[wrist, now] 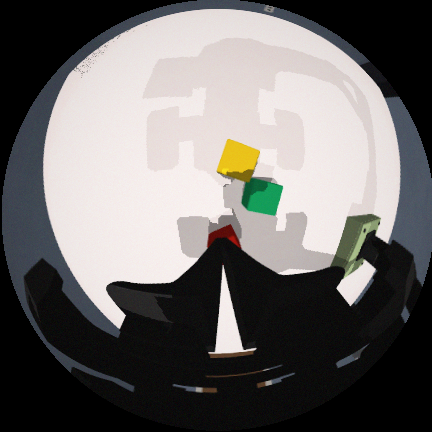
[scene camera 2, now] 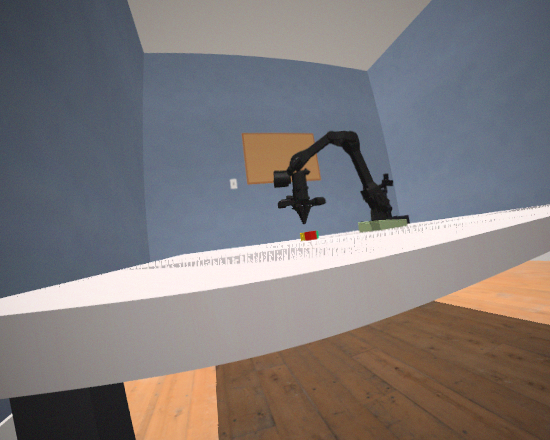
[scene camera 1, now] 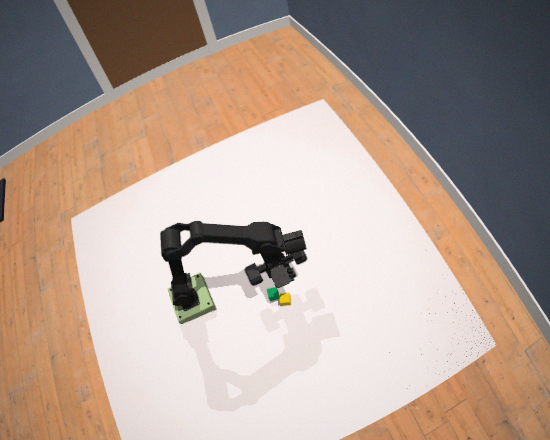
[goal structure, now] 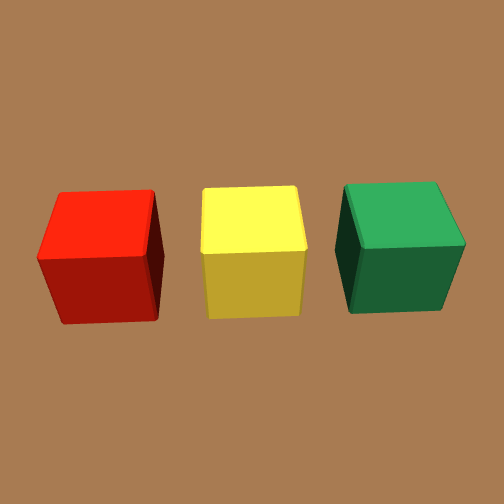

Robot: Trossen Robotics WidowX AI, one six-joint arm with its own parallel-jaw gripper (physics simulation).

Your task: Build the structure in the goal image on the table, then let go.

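Where they show: gripper, fingertip midpoint: [wrist: 220, 242] [scene camera 2: 304, 224]; arm's base, origin of the base link: [wrist: 365, 244] [scene camera 2: 380, 221] [scene camera 1: 189, 300].
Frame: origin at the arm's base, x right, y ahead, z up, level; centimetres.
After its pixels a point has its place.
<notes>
A yellow cube [scene camera 1: 285, 299] @(x 14.1, y 29.6, z -0.3 cm) [scene camera 2: 302, 236] @(x 12.2, y 30.9, z -1.8 cm) [wrist: 239, 158] @(x 13.6, y 29.5, z -0.3 cm) and a green cube [scene camera 1: 272, 293] @(x 10.3, y 26.7, z -0.2 cm) [scene camera 2: 317, 234] @(x 7.9, y 26.1, z -1.8 cm) [wrist: 265, 198] @(x 9.7, y 26.9, z -0.3 cm) sit on the white table [scene camera 1: 200, 190] @(x -44.1, y 18.6, z -3.5 cm) [scene camera 2: 175, 280] @(x -58.8, y 70.7, z -3.5 cm) [wrist: 100, 165] @(x 16.0, y 49.3, z -3.5 cm), nearly corner to corner in the wrist view; whether they touch is unclear. A red cube [scene camera 2: 310, 235] @(x 1.9, y 32.0, z -1.8 cm) [wrist: 223, 233] @(x 5.5, y 31.2, z -1.5 cm) sits on the table apart from them. In the wrist view the fingertips partly cover it; in scene camera 1 the red cube does not show. My gripper [scene camera 2: 304, 222] @(x 7.0, y 31.6, z 3.0 cm) [wrist: 220, 242] @(x 7.0, y 31.6, z 3.0 cm) is shut and empty, pointing down above the cubes with a gap below its tips.
The arm's pale green base plate [scene camera 1: 206, 296] @(x 1.6, y 6.2, z 0.5 cm) [scene camera 2: 382, 225] @(x -8.2, y 6.4, z -1.9 cm) [wrist: 348, 240] @(x 1.5, y 7.3, z -1.4 cm) stands on the table, to the left of the cubes in scene camera 1 and to their right in scene camera 2. The arm's shadows fall across the table around the cubes.
</notes>
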